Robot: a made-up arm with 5 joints. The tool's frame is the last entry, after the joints.
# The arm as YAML. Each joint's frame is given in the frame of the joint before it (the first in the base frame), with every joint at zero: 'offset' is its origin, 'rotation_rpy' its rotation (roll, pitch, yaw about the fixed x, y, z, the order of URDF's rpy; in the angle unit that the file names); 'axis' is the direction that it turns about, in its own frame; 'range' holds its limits. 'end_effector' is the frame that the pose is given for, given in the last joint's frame.
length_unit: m
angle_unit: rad
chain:
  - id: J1
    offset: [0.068, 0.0, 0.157]
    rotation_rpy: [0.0, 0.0, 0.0]
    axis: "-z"
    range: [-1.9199, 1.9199]
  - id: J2
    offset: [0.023, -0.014, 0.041]
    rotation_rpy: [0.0, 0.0, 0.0]
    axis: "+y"
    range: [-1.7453, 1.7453]
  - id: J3
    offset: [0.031, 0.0, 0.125]
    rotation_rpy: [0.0, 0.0, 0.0]
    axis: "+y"
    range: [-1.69, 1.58]
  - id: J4
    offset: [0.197, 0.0, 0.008]
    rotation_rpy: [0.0, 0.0, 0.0]
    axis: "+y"
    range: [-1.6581, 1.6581]
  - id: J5
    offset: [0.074, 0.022, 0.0]
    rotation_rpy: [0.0, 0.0, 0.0]
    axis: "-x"
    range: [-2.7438, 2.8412]
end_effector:
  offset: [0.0, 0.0, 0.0]
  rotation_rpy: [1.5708, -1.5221, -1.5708]
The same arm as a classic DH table. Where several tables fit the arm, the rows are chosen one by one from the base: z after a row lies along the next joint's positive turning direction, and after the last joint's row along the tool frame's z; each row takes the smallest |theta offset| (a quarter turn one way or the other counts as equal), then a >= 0, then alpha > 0; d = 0 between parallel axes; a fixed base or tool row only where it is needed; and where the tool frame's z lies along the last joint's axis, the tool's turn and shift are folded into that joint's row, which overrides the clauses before.
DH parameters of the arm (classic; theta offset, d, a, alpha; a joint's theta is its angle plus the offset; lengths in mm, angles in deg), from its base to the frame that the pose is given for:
base (fixed): 0.00 0.0 68.0 180.00
J1: 0.00 -198.0 23.0 90.00
J2: -76.07 0.0 128.8 0.00
J3: 73.75 0.0 197.2 0.00
J4: -87.67 8.0 0.0 90.00
J5: -2.79 -74.0 0.0 0.00
Joint limits (deg, base to tool): -110.00..110.00 -100.00..100.00 -96.83..90.53 -95.00..95.00 -157.21..162.79

